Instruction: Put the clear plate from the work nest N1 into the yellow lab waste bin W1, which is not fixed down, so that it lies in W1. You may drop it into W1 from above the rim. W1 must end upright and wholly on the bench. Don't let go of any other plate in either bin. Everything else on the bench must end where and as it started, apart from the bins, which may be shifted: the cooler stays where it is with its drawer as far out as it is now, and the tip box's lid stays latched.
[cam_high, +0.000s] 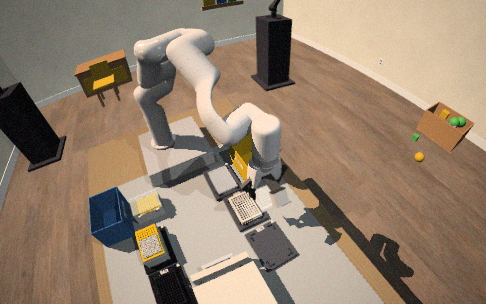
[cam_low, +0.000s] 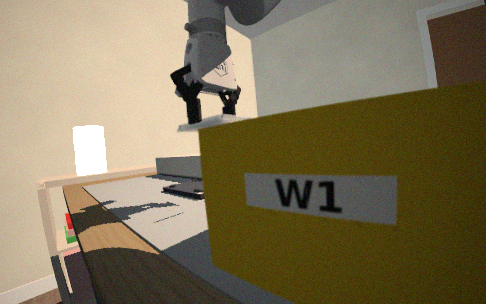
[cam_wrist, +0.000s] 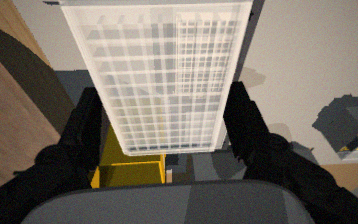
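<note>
The yellow bin W1 lies 230 mm behind my hand, 60 mm to the left of it and 120 mm below it. From my hand the other things lie so: clear plate (10 mm below); then yellow-topped tip box (30 mm behind, 440 mm to the right, 100 mm below); then white plate (50 mm behind, 60 mm to the right, 140 mm below).
</note>
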